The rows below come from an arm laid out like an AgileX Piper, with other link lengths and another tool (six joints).
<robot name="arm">
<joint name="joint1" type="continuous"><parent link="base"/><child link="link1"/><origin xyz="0 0 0.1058" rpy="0 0 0"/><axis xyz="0 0 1"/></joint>
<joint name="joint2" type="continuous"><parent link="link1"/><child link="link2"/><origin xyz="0 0 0" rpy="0 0 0"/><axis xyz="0 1 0"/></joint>
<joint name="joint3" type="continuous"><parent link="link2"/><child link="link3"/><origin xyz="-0.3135 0 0.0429" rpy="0 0 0"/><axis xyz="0 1 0"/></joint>
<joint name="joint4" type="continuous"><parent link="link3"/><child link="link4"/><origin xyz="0.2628 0 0.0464" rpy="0 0 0"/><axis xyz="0.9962 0 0.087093"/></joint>
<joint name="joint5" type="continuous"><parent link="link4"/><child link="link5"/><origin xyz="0 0 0" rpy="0 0 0"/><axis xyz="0 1 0"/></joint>
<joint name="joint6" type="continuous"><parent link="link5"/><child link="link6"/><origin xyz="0.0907 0 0.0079" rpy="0 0 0"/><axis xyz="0.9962 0 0.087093"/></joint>
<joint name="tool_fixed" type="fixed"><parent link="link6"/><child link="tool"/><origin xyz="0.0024 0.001 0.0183" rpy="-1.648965 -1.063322 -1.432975"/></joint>
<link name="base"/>
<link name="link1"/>
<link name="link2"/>
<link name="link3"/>
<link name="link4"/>
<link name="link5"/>
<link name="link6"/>
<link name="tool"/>
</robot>
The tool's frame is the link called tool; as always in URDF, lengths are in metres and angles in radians. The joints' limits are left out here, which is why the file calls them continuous.
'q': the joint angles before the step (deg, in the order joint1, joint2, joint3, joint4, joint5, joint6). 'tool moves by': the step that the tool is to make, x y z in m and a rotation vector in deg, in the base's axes. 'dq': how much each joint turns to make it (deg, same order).
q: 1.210 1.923 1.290 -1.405 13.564 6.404
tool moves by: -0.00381 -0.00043 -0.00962 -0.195 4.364 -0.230
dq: -0.054 -2.347 0.059 -0.114 6.657 0.000
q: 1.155 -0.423 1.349 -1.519 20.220 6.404
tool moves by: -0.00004 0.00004 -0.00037 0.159 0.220 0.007
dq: -0.003 -0.003 0.000 0.174 0.220 -0.011
